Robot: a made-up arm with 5 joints.
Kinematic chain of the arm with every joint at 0, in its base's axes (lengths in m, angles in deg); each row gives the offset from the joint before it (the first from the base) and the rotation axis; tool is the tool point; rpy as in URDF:
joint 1: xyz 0 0 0.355 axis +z
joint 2: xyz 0 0 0 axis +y
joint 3: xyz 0.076 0 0.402 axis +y
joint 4: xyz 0.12 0 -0.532 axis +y
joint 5: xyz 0.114 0 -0.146 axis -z
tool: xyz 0 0 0 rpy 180 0 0
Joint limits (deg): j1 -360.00..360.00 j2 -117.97..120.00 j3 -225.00..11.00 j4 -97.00..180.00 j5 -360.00..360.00
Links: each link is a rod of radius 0.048 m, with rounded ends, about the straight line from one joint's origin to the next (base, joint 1, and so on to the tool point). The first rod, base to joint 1, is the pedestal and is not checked.
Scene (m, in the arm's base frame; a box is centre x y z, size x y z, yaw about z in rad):
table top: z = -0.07
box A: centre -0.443 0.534 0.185 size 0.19 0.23 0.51 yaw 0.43
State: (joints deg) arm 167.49 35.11 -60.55 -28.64 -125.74
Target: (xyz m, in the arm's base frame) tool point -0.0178 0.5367 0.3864
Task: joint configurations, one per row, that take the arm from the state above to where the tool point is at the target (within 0.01 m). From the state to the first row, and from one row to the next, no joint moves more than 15 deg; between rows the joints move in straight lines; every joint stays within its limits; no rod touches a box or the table.
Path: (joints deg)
1: 156.02 21.49 -61.68 -27.00 -133.49
2: 144.55 7.87 -62.82 -25.37 -141.24
3: 133.07 -5.75 -63.95 -23.73 -149.00
4: 121.60 -19.37 -65.09 -22.09 -156.75
5: 110.13 -32.99 -66.22 -20.45 -164.50
6: 98.66 -46.61 -67.36 -18.82 -172.25
7: 96.97 -35.78 -55.29 -27.25 -160.62
8: 95.28 -24.94 -43.23 -35.69 -149.00
9: 93.59 -14.10 -31.16 -44.13 -137.37
10: 91.90 -3.26 -19.10 -52.56 -125.74

